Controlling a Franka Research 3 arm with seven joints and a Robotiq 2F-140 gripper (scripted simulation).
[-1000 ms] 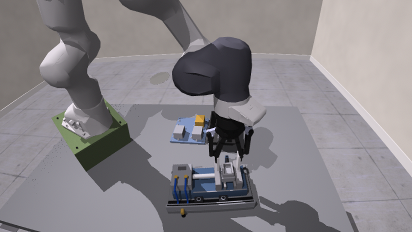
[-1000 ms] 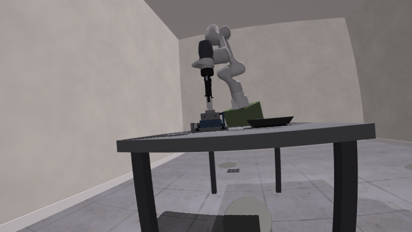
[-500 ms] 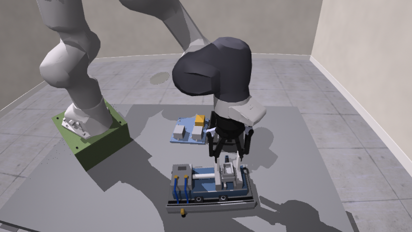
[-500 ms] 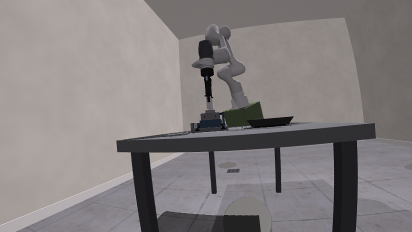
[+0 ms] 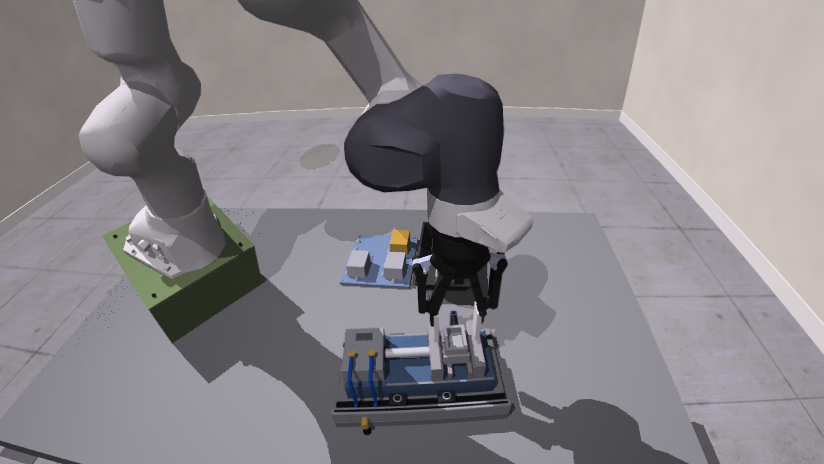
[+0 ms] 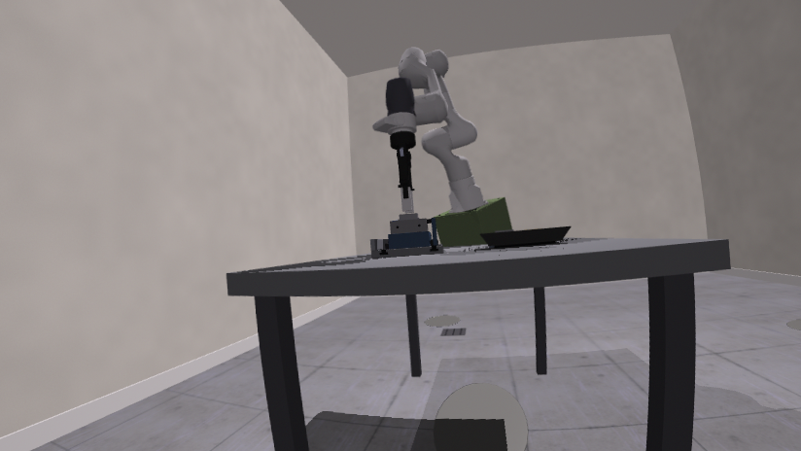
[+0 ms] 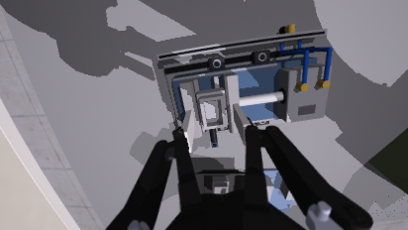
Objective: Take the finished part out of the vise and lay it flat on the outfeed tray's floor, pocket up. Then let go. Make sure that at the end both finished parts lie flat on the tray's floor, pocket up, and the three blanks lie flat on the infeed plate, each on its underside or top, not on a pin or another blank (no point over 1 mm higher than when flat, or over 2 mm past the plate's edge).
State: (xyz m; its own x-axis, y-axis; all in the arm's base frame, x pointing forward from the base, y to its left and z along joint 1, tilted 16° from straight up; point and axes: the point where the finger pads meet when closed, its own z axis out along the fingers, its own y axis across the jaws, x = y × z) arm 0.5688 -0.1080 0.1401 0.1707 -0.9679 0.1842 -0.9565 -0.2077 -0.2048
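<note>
My hand is 11 cm above the vise, 6 cm past it and 1 cm to the left of it. The rest, counted from my hand: orange block 36 cm to the left, 16 cm behind, 13 cm below; then blue fixture plate 31 cm to the left, 21 cm behind, 15 cm below.
</note>
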